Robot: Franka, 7 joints.
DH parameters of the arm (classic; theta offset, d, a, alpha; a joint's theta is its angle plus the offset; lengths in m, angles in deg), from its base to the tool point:
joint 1: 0 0.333 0 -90
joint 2: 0 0 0 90
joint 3: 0 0.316 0.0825 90
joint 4: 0 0 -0.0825 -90
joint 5: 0 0.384 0 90
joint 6: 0 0 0.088 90
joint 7: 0 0.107 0 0
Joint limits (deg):
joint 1: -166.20..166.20
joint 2: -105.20..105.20
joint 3: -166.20..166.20
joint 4: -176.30..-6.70
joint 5: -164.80..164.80
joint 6: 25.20..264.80
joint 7: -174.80..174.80
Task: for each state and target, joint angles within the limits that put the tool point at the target. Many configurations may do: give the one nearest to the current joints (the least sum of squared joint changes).
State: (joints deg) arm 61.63 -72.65 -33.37 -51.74 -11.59 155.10 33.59
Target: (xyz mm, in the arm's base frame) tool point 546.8 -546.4 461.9
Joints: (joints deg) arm 92.98 -98.49 -68.00 -74.60 -10.80 146.98 33.59
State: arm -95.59 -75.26 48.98 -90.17 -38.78 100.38 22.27
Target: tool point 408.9 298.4 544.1
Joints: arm -74.44 -93.60 71.38 -107.28 -31.13 85.25 22.27
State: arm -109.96 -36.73 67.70 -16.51 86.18 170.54 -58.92
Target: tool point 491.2 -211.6 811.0
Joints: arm -121.35 -32.16 79.58 -82.33 101.23 183.26 -58.92
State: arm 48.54 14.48 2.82 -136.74 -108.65 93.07 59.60
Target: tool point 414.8 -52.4 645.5
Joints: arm 26.08 -28.12 -13.27 -131.02 -106.04 77.46 59.60
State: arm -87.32 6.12 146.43 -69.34 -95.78 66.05 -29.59
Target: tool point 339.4 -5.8 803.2
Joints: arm -101.86 32.14 149.37 -92.07 -80.58 35.19 -29.59
